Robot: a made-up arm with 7 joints. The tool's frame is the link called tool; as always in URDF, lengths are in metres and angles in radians.
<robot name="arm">
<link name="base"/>
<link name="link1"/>
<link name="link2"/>
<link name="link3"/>
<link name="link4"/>
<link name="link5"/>
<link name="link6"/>
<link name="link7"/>
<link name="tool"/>
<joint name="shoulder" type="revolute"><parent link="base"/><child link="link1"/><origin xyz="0 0 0" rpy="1.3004 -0.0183 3.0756"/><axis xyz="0 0 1"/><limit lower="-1.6" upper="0.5"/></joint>
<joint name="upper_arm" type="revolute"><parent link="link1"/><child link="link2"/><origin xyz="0.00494 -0.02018 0.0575" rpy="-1.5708 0 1.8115"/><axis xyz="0 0 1"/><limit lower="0" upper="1.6"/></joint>
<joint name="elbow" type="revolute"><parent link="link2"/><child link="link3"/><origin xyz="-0.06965 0.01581 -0.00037" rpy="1.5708 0 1.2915"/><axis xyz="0 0 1"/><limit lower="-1.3" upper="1.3"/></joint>
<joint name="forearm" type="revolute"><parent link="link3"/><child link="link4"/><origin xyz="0 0.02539 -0.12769" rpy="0 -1.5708 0"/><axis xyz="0 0 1"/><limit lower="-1.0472" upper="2.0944"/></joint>
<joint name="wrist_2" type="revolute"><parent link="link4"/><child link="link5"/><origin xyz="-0.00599 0.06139 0.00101" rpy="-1.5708 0 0"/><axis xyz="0 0 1"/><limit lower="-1.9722" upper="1.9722"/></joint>
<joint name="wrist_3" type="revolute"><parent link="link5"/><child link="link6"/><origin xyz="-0.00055 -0.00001 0.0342" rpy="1.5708 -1.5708 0"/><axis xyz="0 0 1"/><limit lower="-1.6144" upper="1.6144"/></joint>
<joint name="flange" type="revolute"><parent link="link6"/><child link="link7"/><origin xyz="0.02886 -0.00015 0.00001" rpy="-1.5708 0 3.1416"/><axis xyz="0 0 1"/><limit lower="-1.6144" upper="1.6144"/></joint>
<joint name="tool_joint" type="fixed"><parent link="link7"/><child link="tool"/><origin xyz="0 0 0" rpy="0 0 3.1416"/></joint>
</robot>
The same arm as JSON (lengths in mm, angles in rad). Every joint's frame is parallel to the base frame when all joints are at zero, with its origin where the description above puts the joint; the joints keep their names.
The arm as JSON. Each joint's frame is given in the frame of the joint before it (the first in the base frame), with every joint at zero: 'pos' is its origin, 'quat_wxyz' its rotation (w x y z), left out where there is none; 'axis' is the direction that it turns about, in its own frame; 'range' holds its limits. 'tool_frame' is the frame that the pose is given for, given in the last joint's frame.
{
  "length_unit": "mm",
  "angle_unit": "rad",
  "joints": [
    {
      "joint": "shoulder",
      "pos": [
        0.0,
        0.0,
        0.0
      ],
      "axis": [
        0.068403,
        0.961235,
        0.26711
      ],
      "range": [
        -1.6,
        0.5
      ]
    },
    {
      "joint": "upper_arm",
      "pos": [
        -1.0,
        61.0,
        -4.0
      ],
      "axis": [
        0.968889,
        -0.0002,
        -0.247497
      ],
      "range": [
        0.0,
        1.6
      ]
    },
    {
      "joint": "elbow",
      "pos": [
        -18.0,
        4.0,
        -69.0
      ],
      "axis": [
        0.247497,
        0.0,
        0.968889
      ],
      "range": [
        -1.3,
        1.3
      ]
    },
    {
      "joint": "forearm",
      "pos": [
        -7.0,
        0.0,
        -130.0
      ],
      "axis": [
        0.0002,
        1.0,
        0.0
      ],
      "range": [
        -1.0472,
        2.0944
      ]
    },
    {
      "joint": "wrist_2",
      "pos": [
        58.0,
        1.0,
        -21.0
      ],
      "axis": [
        0.968889,
        -0.0002,
        -0.247497
      ],
      "range": [
        -1.9722,
        1.9722
      ]
    },
    {
      "joint": "wrist_3",
      "pos": [
        33.0,
        0.0,
        -9.0
      ],
      "axis": [
        0.0002,
        1.0,
        0.0
      ],
      "range": [
        -1.6144,
        1.6144
      ]
    },
    {
      "joint": "flange",
      "pos": [
        28.0,
        0.0,
        -7.0
      ],
      "axis": [
        0.247497,
        0.0,
        0.968889
      ],
      "range": [
        -1.6144,
        1.6144
      ]
    }
  ],
  "tool_frame": {
    "pos": [
      0.0,
      0.0,
      0.0
    ],
    "quat_wxyz": [
      0.992194,
      -0.000004,
      0.124706,
      -0.000109
    ]
  }
}

